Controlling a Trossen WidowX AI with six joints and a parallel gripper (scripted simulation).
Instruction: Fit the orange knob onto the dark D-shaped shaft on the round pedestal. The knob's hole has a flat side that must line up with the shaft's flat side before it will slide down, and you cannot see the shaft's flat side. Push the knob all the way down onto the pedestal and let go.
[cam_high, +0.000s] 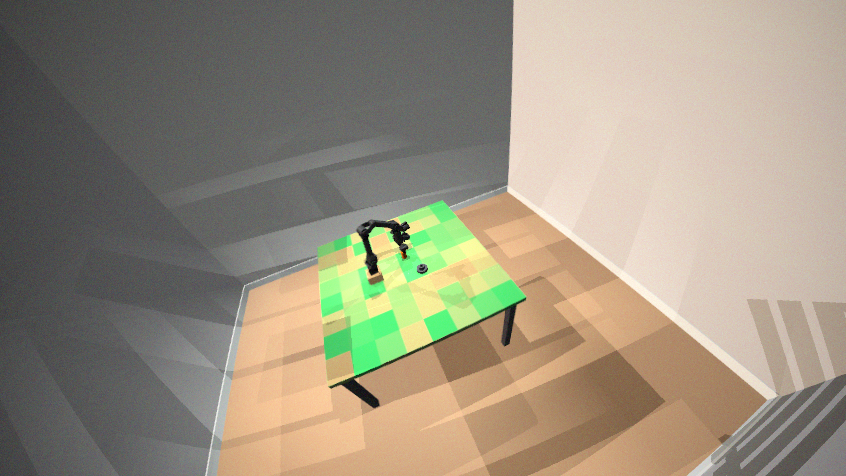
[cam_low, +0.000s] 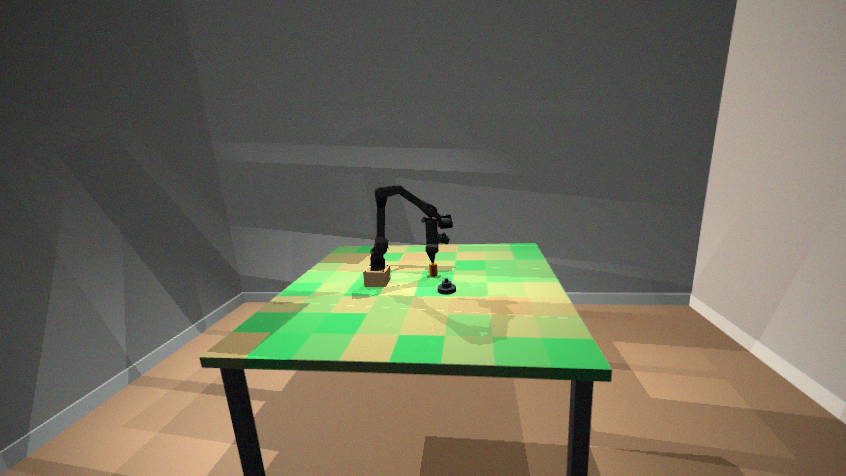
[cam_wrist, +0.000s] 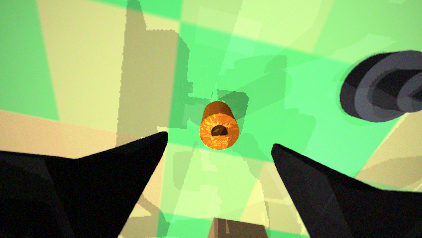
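Now: gripper tip 50 mm above the orange knob. The rest, counted from my gripper tip: round pedestal (40 mm ahead, 210 mm to the right, 50 mm below).
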